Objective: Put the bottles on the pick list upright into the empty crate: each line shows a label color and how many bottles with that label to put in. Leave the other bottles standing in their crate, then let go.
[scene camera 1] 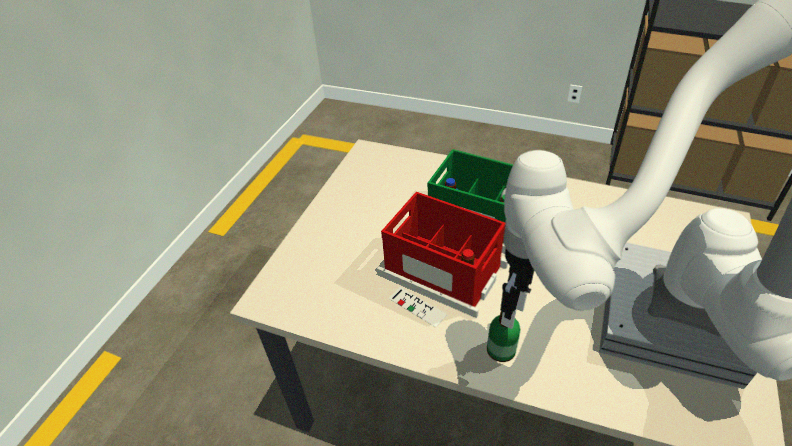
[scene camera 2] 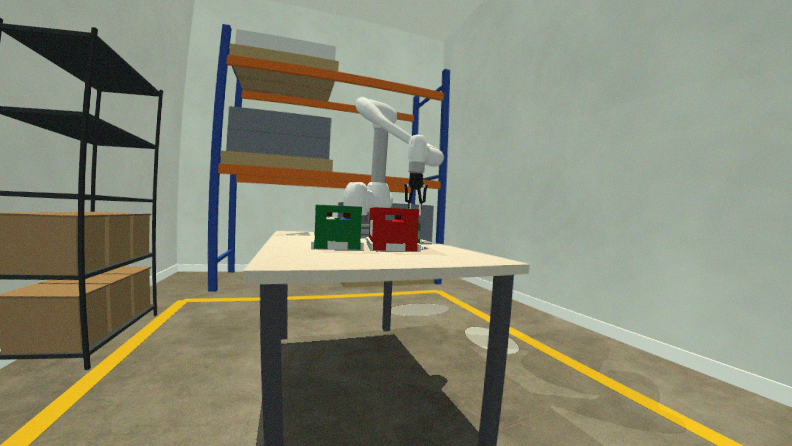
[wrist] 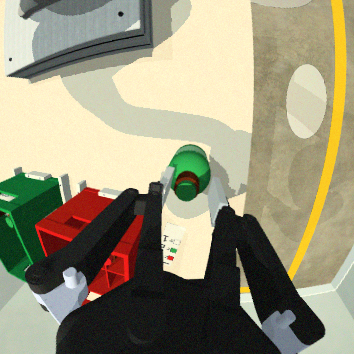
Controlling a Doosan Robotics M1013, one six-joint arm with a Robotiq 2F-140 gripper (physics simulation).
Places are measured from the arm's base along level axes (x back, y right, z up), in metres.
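Pixels of known places: gripper, fingertip midpoint: [scene camera 1: 512, 316] [wrist: 191, 181]; arm's base, origin of the base link: [scene camera 1: 687, 300].
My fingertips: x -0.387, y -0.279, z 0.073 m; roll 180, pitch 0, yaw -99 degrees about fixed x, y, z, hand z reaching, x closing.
Note:
For each thing: its top centre in the pictures, then the offset to it from my fingertips. Level surfaces: height alone.
- green bottle, middle of its top: [wrist: 185, 192] [scene camera 1: 507, 311] dx -0.013, dy +0.006, dz +0.005 m
- red crate, middle of its top: [wrist: 87, 286] [scene camera 1: 443, 226] [scene camera 2: 392, 208] dx -0.248, dy +0.191, dz +0.025 m
- red-capped bottle, middle of its top: [scene camera 1: 468, 252] dx -0.160, dy +0.139, dz +0.013 m
- green crate, middle of its top: [scene camera 1: 483, 176] [wrist: 7, 249] [scene camera 2: 338, 206] dx -0.221, dy +0.435, dz +0.025 m
- blue-capped bottle, middle of its top: [scene camera 1: 450, 180] dx -0.308, dy +0.395, dz +0.013 m
- pick list, middle of its top: [scene camera 1: 417, 306] [wrist: 168, 246] dx -0.262, dy +0.046, dz -0.148 m
- table, its level: dz -0.150 m
A green bottle [scene camera 1: 503, 339] [wrist: 191, 162] with a green cap and pale label band stands upright on the table. My gripper [scene camera 1: 507, 320] [scene camera 2: 415, 204] [wrist: 191, 181] is open and points down, its fingers on either side of the bottle's neck, holding nothing. The red crate [scene camera 1: 465, 283] [scene camera 2: 396, 235] [wrist: 95, 200] has a red-capped bottle [scene camera 1: 468, 254] in a near compartment. The green crate [scene camera 1: 465, 200] [scene camera 2: 338, 232] [wrist: 40, 190] holds a blue-capped bottle [scene camera 1: 450, 181]; the arm hides part of it. The pick list [scene camera 1: 437, 317] [wrist: 172, 232] shows red 1, green 2, white 1.
The red crate stands between the green crate and the pick list on the table [scene camera 1: 310, 243] [scene camera 2: 465, 260]. The robot's grey base plate [scene camera 1: 626, 326] [wrist: 90, 50] is at the right in scene camera 1. The bottle stands near the table's front edge. A black shelf rack [scene camera 2: 83, 249] stands beyond the table.

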